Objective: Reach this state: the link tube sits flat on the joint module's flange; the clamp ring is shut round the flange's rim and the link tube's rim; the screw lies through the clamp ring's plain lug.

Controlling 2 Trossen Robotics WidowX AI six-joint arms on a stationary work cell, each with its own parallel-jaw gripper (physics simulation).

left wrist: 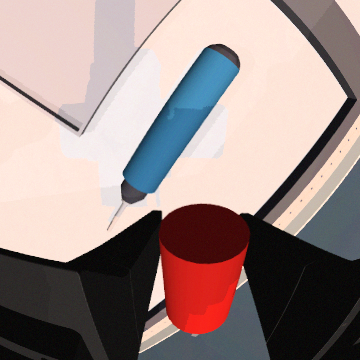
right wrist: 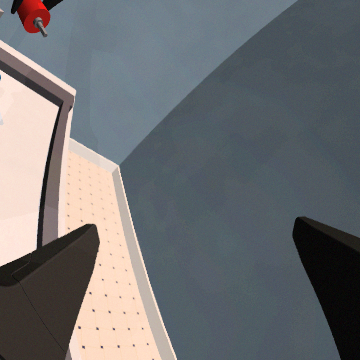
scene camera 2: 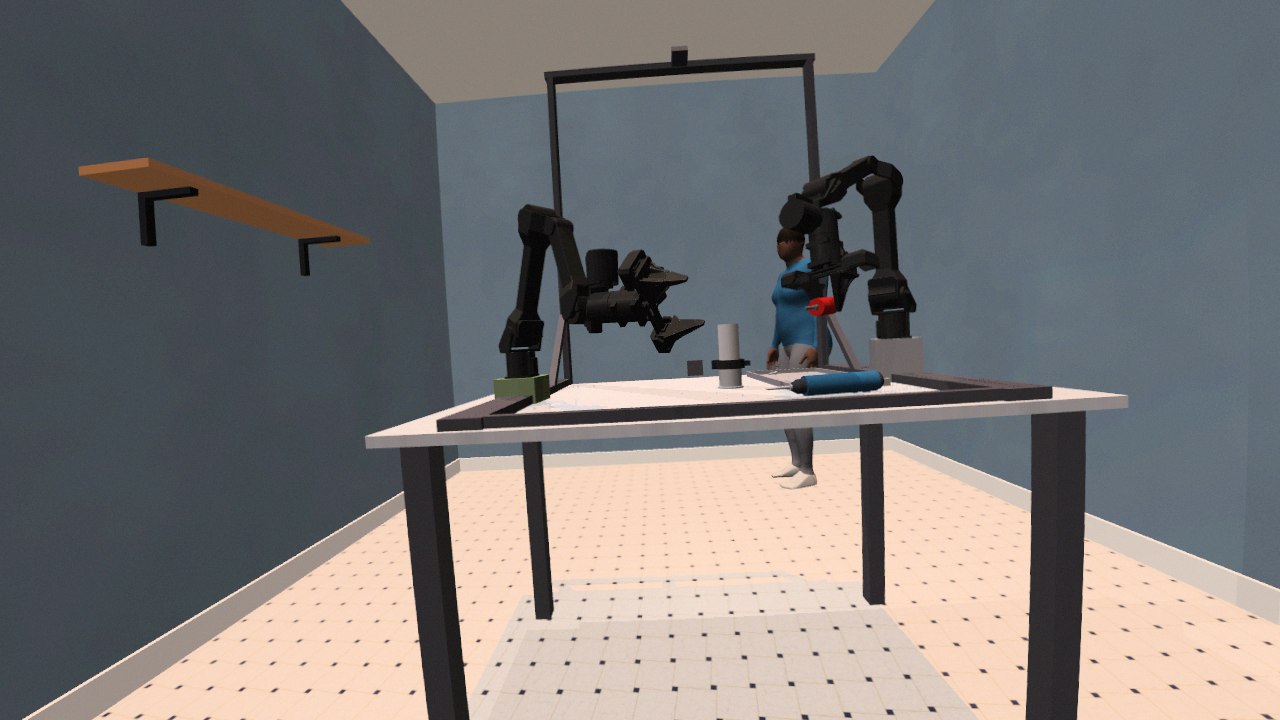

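Pixels of known places: left gripper, fingertip midpoint: (left wrist: 200, 221) (right wrist: 22, 16) (scene camera 2: 830, 313); right gripper, fingertip midpoint: (right wrist: 198, 232) (scene camera 2: 696, 301); left arm's base at its link origin: (scene camera 2: 894, 338); right arm's base at its link origin: (scene camera 2: 522, 377).
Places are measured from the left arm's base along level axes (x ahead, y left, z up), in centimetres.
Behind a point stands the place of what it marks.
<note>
A pale link tube (scene camera 2: 728, 340) @(x 38.4, y 12.4, z 1.7 cm) stands upright near the middle of the table. The black clamp ring (scene camera 2: 730, 364) @(x 38.0, y 13.4, z -4.2 cm) is around the stack below it, with lugs sticking out. The joint module (scene camera 2: 730, 379) @(x 38.3, y 12.7, z -7.9 cm) is the short grey part under the ring; whether the ring is fully shut is too small to tell. My left gripper (scene camera 2: 812, 299) @(x 15.8, y 25.3, z 6.1 cm) (left wrist: 200, 221) @(x 15.8, y 25.3, z 6.1 cm) is shut on the red-headed screw (scene camera 2: 821, 306) @(x 17.6, y 30.0, z 7.3 cm) (left wrist: 200, 295) @(x 16.8, y 26.1, z 9.2 cm) (right wrist: 35, 17) @(x 19.0, y 29.2, z 7.6 cm), held in the air above the table's right part, its grey shank sticking out. No screw shows in the ring's lug. My right gripper (scene camera 2: 695, 300) @(x 37.1, y 50.0, z 8.4 cm) (right wrist: 198, 232) @(x 37.1, y 50.0, z 8.4 cm) is open and empty, above and left of the tube.
A blue-handled screwdriver (scene camera 2: 841, 383) @(x 14.3, y 26.2, z -7.9 cm) (left wrist: 180, 120) @(x 14.2, y 23.7, z -6.0 cm) lies on the table, right of the tube in the scene view. A flat tray (left wrist: 50, 55) @(x 21.5, y 10.2, z -9.8 cm) lies beside it. Dark rails (scene camera 2: 716, 412) @(x 34.5, y 50.8, z -9.4 cm) (right wrist: 52, 190) @(x 19.6, y 44.5, z -8.2 cm) edge the table. A person (scene camera 2: 792, 313) stands behind, near the left arm.
</note>
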